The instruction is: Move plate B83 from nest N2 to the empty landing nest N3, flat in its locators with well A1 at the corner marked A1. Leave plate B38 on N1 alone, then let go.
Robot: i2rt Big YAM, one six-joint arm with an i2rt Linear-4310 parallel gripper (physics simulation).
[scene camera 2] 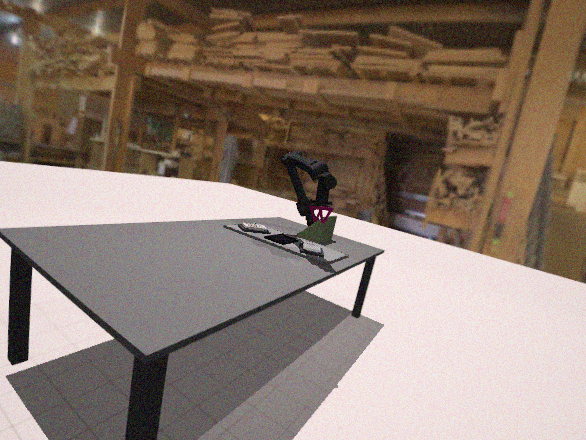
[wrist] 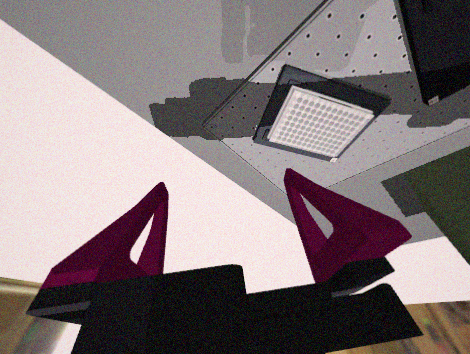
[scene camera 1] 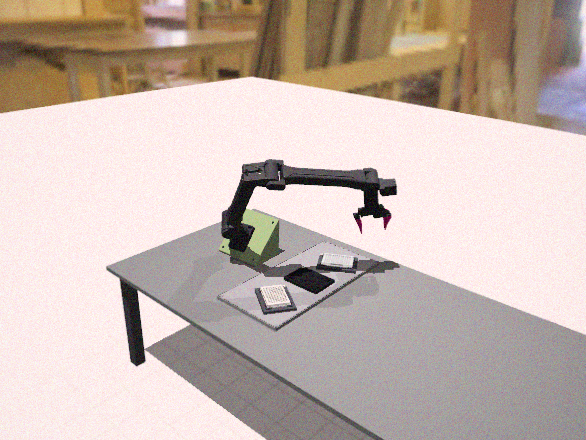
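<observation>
A white well plate [scene camera 1: 338, 260] [scene camera 2: 312, 247] [wrist: 322, 121] lies in a dark nest at one end of the pegboard. A second, cream-looking plate [scene camera 1: 275, 295] [scene camera 2: 254, 227] lies in a nest at the other end. Between them is an empty black nest [scene camera 1: 309, 280] [scene camera 2: 281, 239] [wrist: 440, 45], partly shown in the wrist view. Plate and nest labels are too small to read, so I cannot tell which plate is B83. My gripper [scene camera 1: 373, 231] [scene camera 2: 322, 221] [wrist: 226, 180] is open and empty, high above and off to the outer side of the white plate, touching nothing.
The perforated board [scene camera 1: 237, 299] [scene camera 2: 337, 256] [wrist: 350, 52] lies on a grey table [scene camera 1: 450, 350] [scene camera 2: 175, 280] [wrist: 125, 50]. The green wedge base [scene camera 1: 262, 227] [scene camera 2: 324, 231] [wrist: 445, 200] stands beside it. The arm's shadow crosses the board around the white plate's nest.
</observation>
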